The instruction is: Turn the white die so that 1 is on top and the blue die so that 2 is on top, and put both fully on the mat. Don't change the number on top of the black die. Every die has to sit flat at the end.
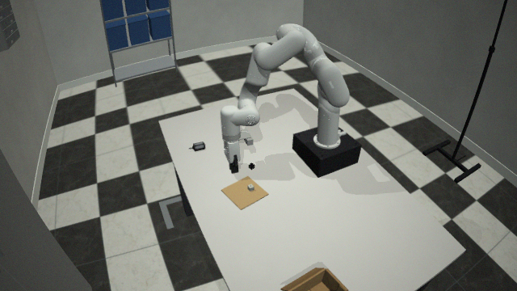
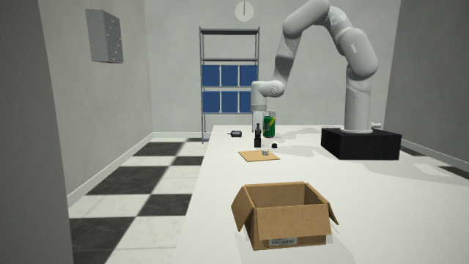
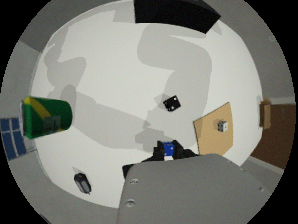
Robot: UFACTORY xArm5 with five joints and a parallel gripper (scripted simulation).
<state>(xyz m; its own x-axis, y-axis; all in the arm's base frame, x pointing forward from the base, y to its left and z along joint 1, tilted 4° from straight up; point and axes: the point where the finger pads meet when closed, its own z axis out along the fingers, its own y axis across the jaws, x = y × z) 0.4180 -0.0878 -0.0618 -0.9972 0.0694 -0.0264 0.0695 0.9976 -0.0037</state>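
Now: hand 14 cm to the right of the tan mat, 2 cm above it and 1 cm short of it. Also, from my hand: blue die: 1 cm below; black die: 8 cm behind, 1 cm to the left, 1 cm below; white die: 14 cm to the left, 2 cm behind, 1 cm below.
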